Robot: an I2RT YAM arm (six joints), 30 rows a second.
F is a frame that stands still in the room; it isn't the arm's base.
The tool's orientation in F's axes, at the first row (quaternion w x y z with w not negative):
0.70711 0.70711 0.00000 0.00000
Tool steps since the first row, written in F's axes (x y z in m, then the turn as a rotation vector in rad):
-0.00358 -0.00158 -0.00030 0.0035 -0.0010 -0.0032
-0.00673 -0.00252 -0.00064 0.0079 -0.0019 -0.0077
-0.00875 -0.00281 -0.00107 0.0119 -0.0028 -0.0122
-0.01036 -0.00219 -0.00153 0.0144 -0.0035 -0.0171
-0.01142 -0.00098 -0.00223 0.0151 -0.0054 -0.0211
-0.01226 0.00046 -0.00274 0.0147 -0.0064 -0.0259
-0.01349 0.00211 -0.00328 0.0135 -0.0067 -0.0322
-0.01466 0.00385 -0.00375 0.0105 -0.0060 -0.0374
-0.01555 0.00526 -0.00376 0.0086 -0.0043 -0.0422
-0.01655 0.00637 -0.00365 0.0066 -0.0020 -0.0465
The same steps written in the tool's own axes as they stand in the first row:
-0.00358 -0.00030 0.00158 0.0035 -0.0032 0.0010
-0.00673 -0.00064 0.00252 0.0079 -0.0077 0.0019
-0.00875 -0.00107 0.00281 0.0119 -0.0122 0.0028
-0.01036 -0.00153 0.00219 0.0144 -0.0171 0.0035
-0.01142 -0.00223 0.00098 0.0151 -0.0211 0.0054
-0.01226 -0.00274 -0.00046 0.0147 -0.0259 0.0064
-0.01349 -0.00328 -0.00211 0.0135 -0.0322 0.0067
-0.01466 -0.00375 -0.00385 0.0105 -0.0374 0.0060
-0.01555 -0.00376 -0.00526 0.0086 -0.0422 0.0043
-0.01655 -0.00365 -0.00637 0.0066 -0.0465 0.0020

